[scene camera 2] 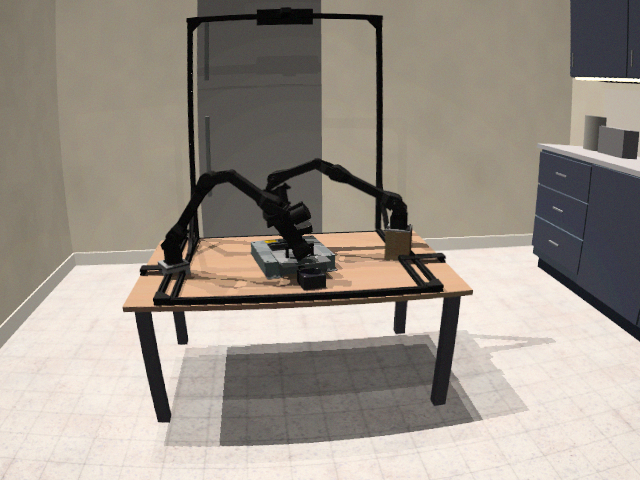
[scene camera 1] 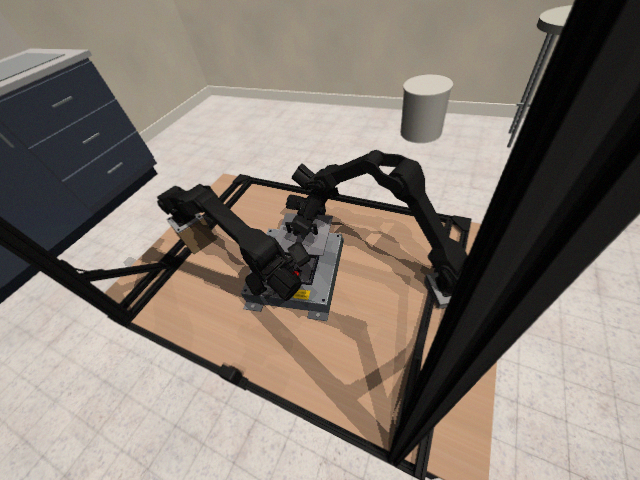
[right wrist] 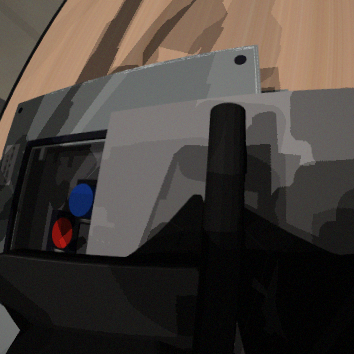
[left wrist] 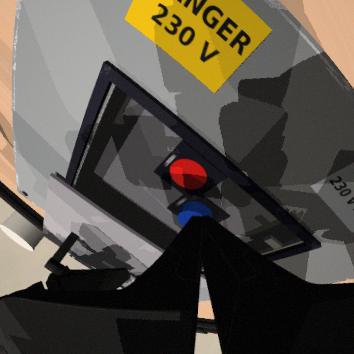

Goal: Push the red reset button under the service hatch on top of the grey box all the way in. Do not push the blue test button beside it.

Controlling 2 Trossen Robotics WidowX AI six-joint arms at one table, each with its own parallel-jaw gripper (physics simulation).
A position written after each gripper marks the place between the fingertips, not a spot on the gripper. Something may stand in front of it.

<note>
The left gripper (scene camera 1: 286,271) is shut and holds nothing. Also in view: a service hatch (scene camera 1: 314,243). The right gripper (scene camera 1: 294,233) holds the service hatch, clear of everything else. Also in view: a grey box (scene camera 2: 312,276).
The service hatch also shows in scene camera 2 (scene camera 2: 286,258), in the right wrist view (right wrist: 276,153) and in the left wrist view (left wrist: 77,225). The left gripper also shows in the left wrist view (left wrist: 199,223). The right gripper is seen too in the right wrist view (right wrist: 206,203).
</note>
